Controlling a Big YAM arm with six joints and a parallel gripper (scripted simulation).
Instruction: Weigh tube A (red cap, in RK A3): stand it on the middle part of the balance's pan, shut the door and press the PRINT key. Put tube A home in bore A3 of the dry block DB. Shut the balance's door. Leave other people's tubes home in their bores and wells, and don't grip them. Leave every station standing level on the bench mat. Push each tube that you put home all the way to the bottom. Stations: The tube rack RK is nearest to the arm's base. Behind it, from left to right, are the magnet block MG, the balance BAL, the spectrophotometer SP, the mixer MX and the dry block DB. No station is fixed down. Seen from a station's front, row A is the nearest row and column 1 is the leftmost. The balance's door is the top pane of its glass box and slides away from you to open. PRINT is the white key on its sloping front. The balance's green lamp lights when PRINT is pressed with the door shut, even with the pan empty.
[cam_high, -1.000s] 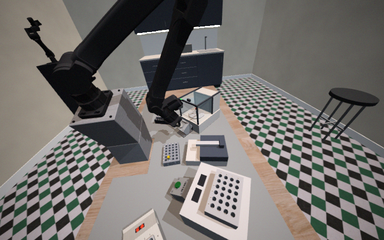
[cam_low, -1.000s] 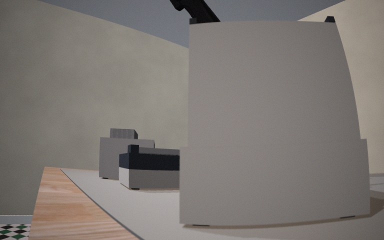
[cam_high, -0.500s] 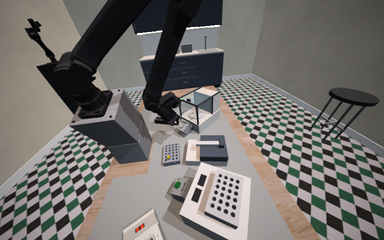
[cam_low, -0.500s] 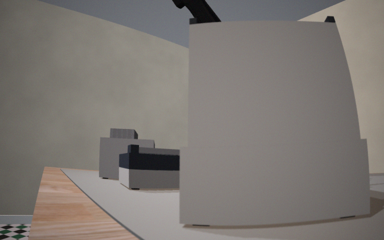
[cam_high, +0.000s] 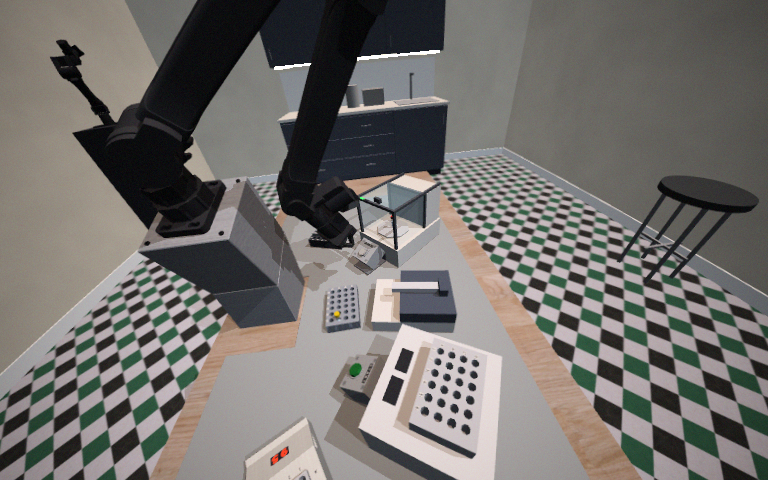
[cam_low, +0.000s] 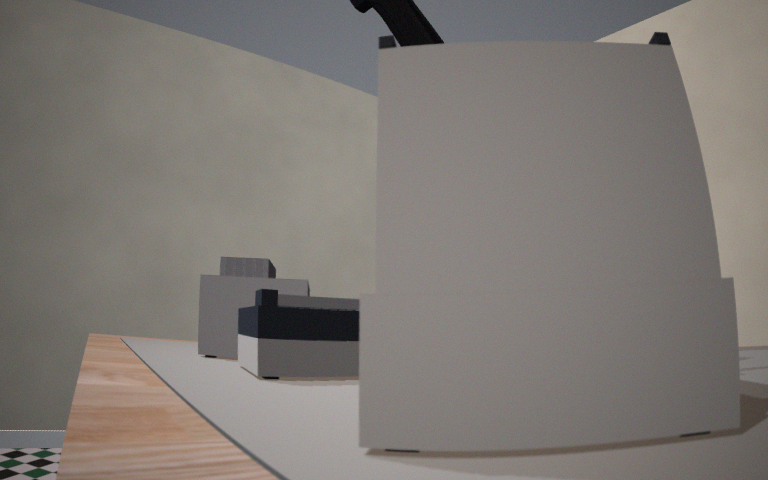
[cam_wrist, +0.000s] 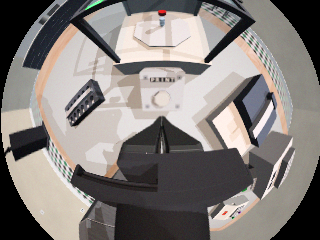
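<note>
My hand is 11 cm short of the balance door, 10 cm to the right of it and 9 cm below it. Round my hand: yellow-capped tube 4 cm behind, 19 cm to the right, 9 cm below; spectrophotometer 16 cm ahead, 16 cm to the right, 5 cm below; tube rack 4 cm behind, 14 cm to the right, 11 cm below.
</note>
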